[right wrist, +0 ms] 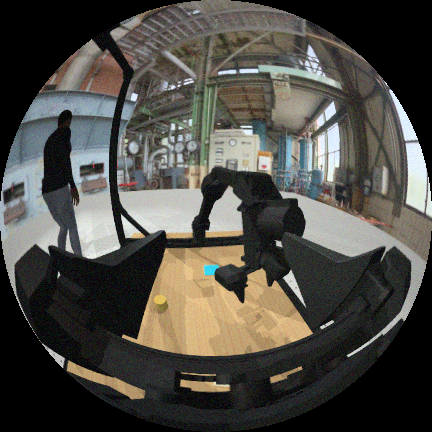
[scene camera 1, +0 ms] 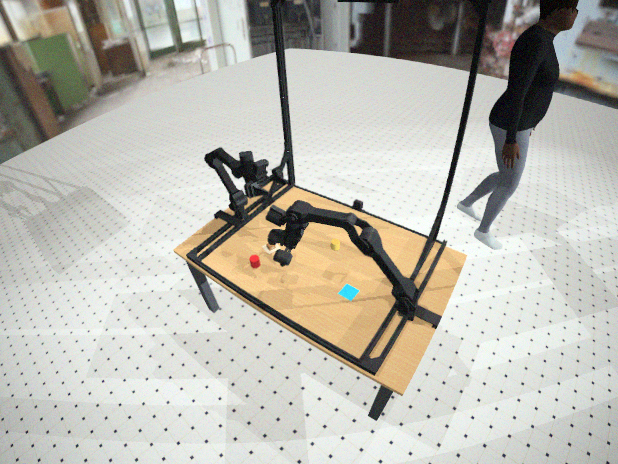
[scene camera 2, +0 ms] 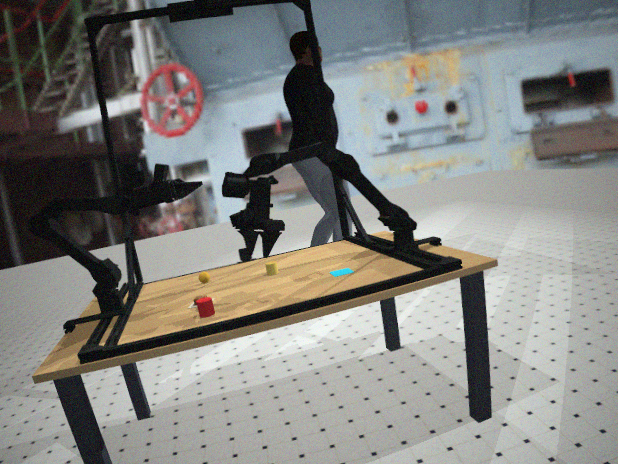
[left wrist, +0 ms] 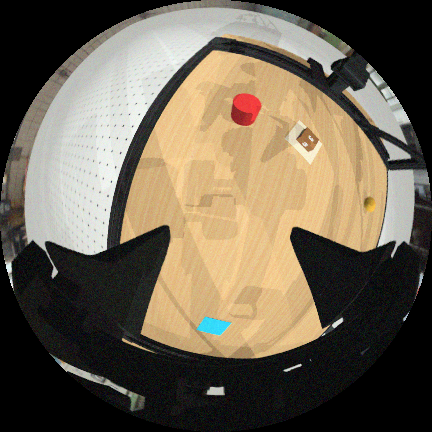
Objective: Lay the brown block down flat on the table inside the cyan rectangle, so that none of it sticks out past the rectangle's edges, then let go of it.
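Frame: origin at the left arm's base, x up, y back, z right, level; millimetres.
Seen in the pictures: left gripper, fingertip midpoint: [right wrist: 256,293] [scene camera 2: 257,256] [left wrist: 233,232]; right gripper, fingertip midpoint: [right wrist: 226,237] [scene camera 1: 278,188] [scene camera 2: 200,183]; left arm's base, link origin: [right wrist: 199,238] [scene camera 1: 406,310] [scene camera 2: 405,248]; right arm's base, link origin: [scene camera 1: 240,215] [scene camera 2: 112,310] [left wrist: 331,86].
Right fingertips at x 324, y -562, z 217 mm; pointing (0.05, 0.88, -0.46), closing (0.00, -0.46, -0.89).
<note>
Offsets run from my right fingertips to a thing's top centre. "spot": to the spot under its first point.
The brown block @(dz +1, dx -324, dy -75 mm) [scene camera 1: 271,246] [scene camera 2: 200,299] [left wrist: 307,139] rests on a cream square @(spot: dz -15, dx -342, dy -59 mm) [left wrist: 299,146] at the upper right of the left wrist view. In scene camera 2 it is partly hidden behind the red cylinder. The cyan rectangle @(spot: dz -168, dx -342, dy +328 mm) [scene camera 1: 349,292] [scene camera 2: 341,272] [left wrist: 214,326] [right wrist: 210,270] lies flat on the table with nothing on it. My left gripper [scene camera 1: 281,248] [scene camera 2: 255,257] [left wrist: 233,232] [right wrist: 256,293] is open and empty, pointing down above the table, to one side of the block. My right gripper [scene camera 2: 201,184] [right wrist: 226,237] is open and empty, raised high and roughly level.
A red cylinder @(dz -119, dx -301, dy -104 mm) [scene camera 1: 255,261] [scene camera 2: 205,307] [left wrist: 245,109] stands near the block. A yellow cylinder @(dz +70, dx -305, dy +215 mm) [scene camera 1: 335,244] [scene camera 2: 271,269] [right wrist: 160,303] and a yellow ball @(dz +231, dx -305, dy +29 mm) [scene camera 2: 204,277] [left wrist: 370,204] are farther off. A black frame @(spot: dz -331, dx -326, dy +52 mm) [scene camera 1: 270,308] [scene camera 2: 280,313] borders the table.
</note>
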